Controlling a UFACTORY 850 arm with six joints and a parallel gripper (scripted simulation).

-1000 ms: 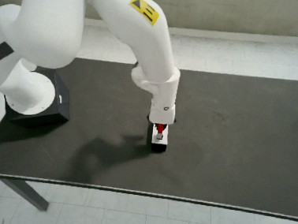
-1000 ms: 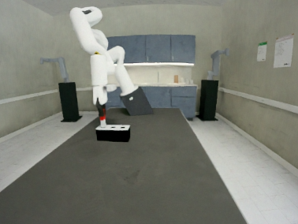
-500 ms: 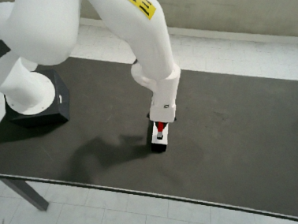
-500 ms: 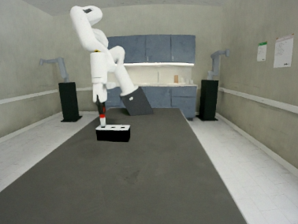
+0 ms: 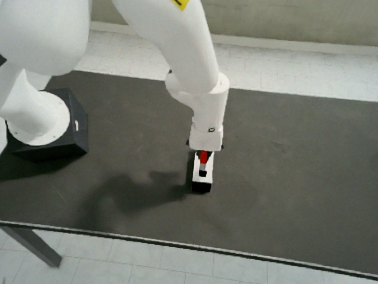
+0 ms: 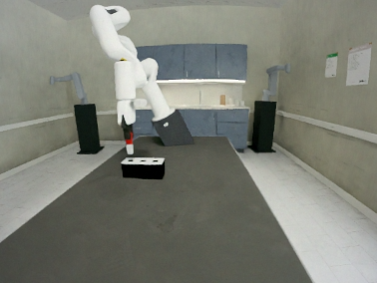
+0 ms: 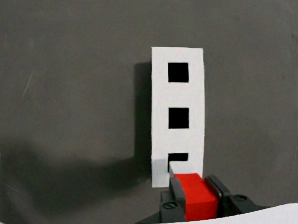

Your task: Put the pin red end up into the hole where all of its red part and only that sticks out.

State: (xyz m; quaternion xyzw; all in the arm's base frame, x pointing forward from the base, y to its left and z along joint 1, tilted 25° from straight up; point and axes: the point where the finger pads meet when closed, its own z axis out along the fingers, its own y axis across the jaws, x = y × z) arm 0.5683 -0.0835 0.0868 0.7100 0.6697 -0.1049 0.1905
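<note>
My hand is 1 cm short of the block, 6 cm to the right of it and 16 cm above it. Round my hand: pin: 1 cm below.
</note>
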